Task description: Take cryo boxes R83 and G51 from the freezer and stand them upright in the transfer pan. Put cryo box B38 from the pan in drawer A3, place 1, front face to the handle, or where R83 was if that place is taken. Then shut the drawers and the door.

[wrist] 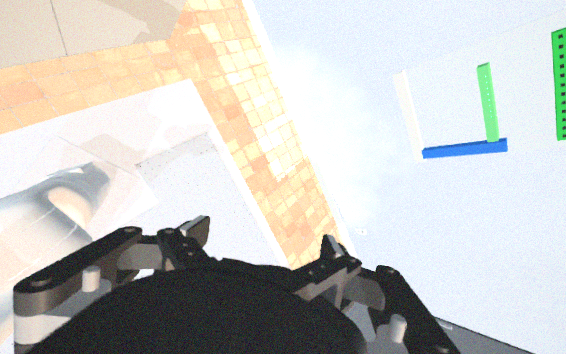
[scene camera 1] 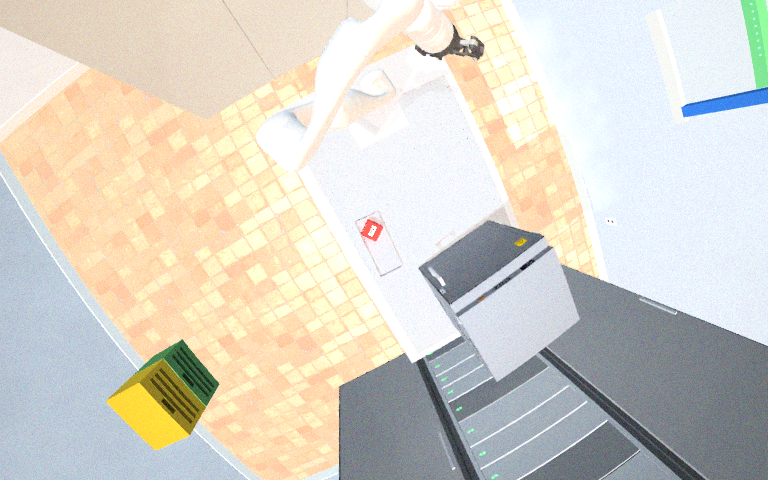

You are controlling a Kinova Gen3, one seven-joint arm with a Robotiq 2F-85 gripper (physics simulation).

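My gripper (scene camera 1: 474,48) (wrist: 264,237) is open and empty. It is high at the top of the scene view, past the table's far end and well away from the pan and freezer. A red cryo box (scene camera 1: 365,232) with a white label sits in one end of the clear, thin-walled transfer pan (scene camera 1: 391,270); its label is too small to read surely. The grey freezer (scene camera 1: 518,316) stands at the table's other end, with a dark face, a yellow sticker and a pale handle (scene camera 1: 436,276). No drawers show, and boxes R83 and G51 do not show in either view.
The white table (scene camera 1: 430,169) carries the arm's base at its upper end. Dark cabinets (scene camera 1: 390,421) and a rack with green lights (scene camera 1: 509,421) lie beyond the freezer. Yellow (scene camera 1: 150,404) and green (scene camera 1: 192,367) crates are at lower left. A blue bar (scene camera 1: 724,102) (wrist: 462,148) is on the wall.
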